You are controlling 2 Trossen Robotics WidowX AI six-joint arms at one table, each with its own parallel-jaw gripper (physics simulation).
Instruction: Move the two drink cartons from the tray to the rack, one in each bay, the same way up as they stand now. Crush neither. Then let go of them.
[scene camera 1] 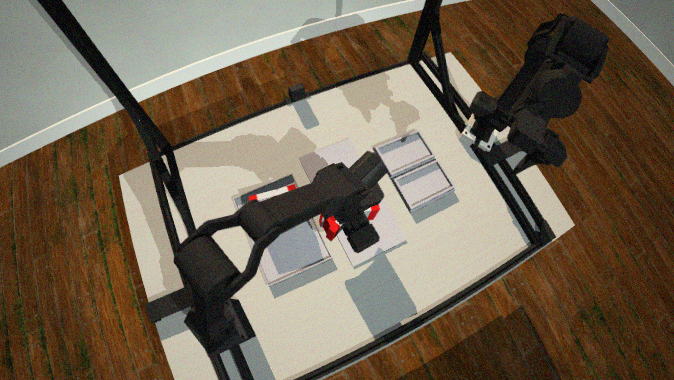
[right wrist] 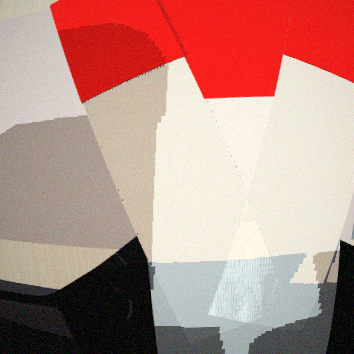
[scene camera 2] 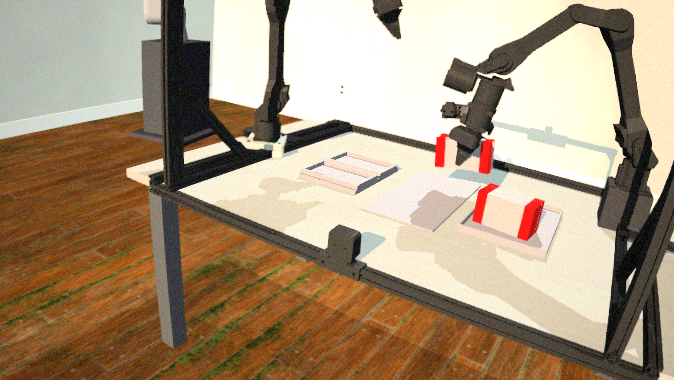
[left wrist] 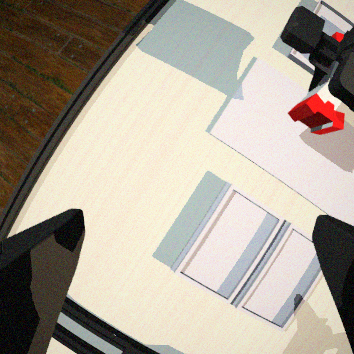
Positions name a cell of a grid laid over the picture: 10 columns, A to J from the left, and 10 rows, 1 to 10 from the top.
The left gripper (scene camera 1: H5) is open and holds nothing. Further things: the right gripper (scene camera 2: G5) and a flat grey mat (scene camera 1: F6).
The left gripper shows as well in the left wrist view (left wrist: F7). The right gripper also shows in scene camera 1 (scene camera 1: F6), in the right wrist view (right wrist: G7) and in the left wrist view (left wrist: I3). The flat grey mat shows as well in the right wrist view (right wrist: B6) and in the left wrist view (left wrist: H4).
